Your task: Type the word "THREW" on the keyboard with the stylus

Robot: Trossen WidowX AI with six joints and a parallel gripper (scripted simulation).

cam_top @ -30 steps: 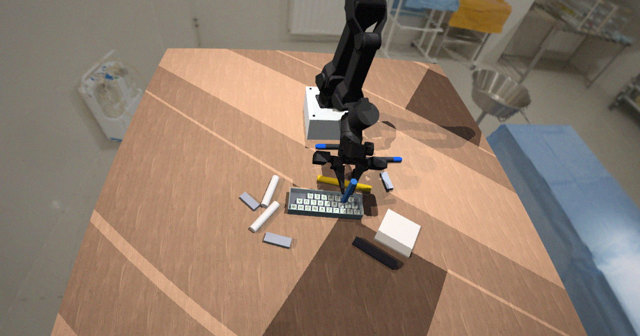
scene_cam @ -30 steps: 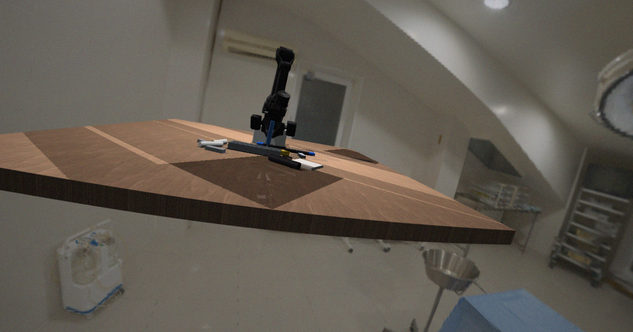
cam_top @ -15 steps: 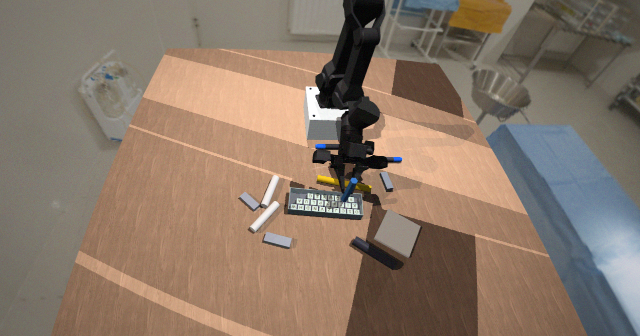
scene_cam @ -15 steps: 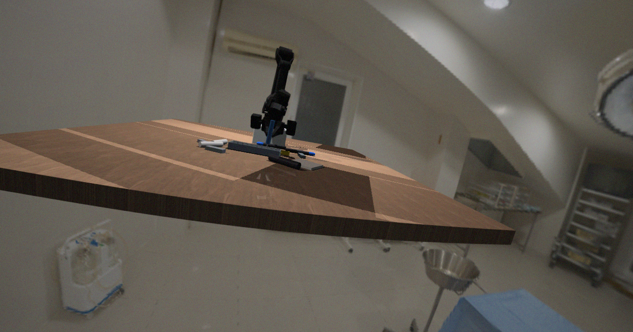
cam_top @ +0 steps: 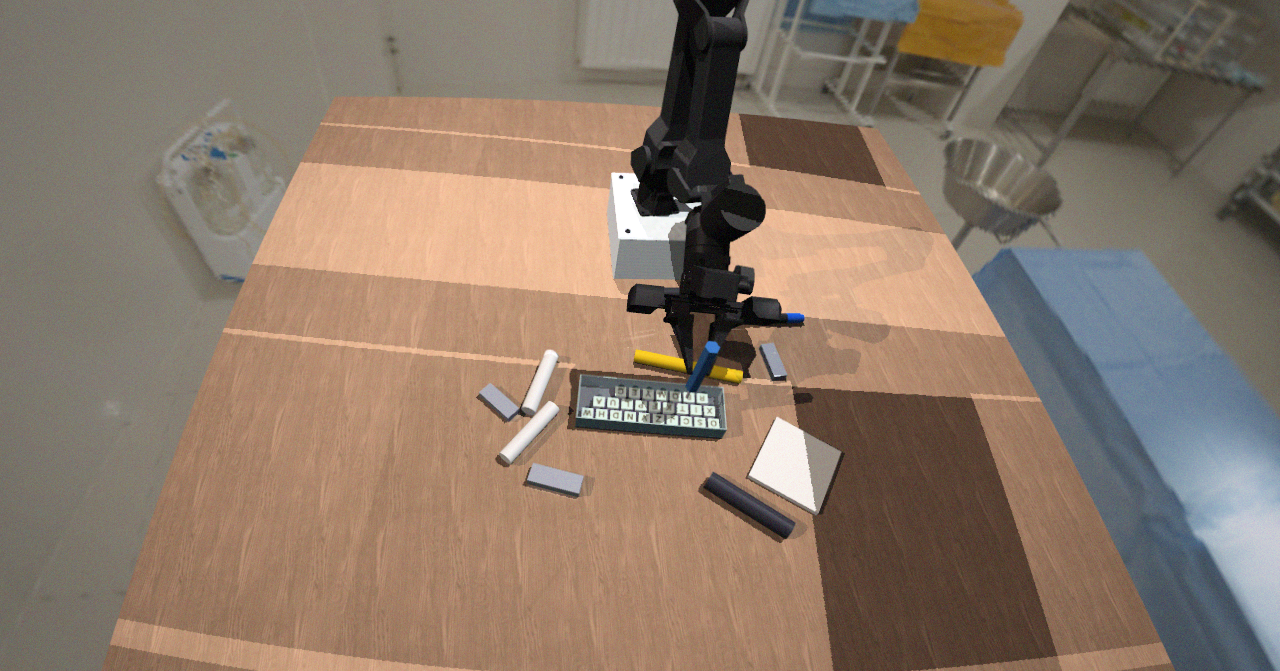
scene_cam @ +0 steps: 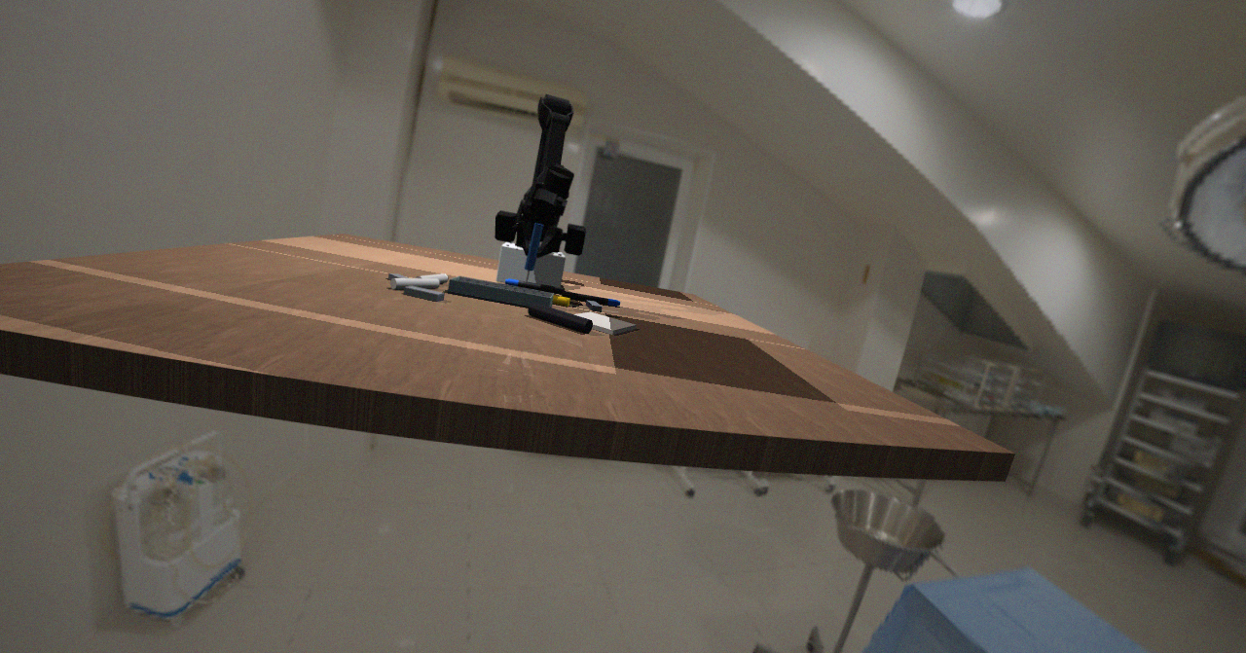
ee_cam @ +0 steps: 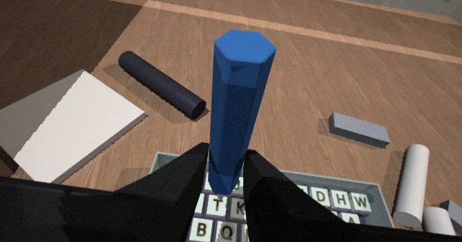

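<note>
Right now the yellow pen is 90 mm below my gripper tip, 70 mm behind it and 30 mm to the left of it. Round my gripper tip: blue stylus (20 mm below); dark cylinder (150 mm ahead, 90 mm below, 40 mm to the left); white pad (130 mm to the left, 110 mm ahead, 90 mm below).
</note>
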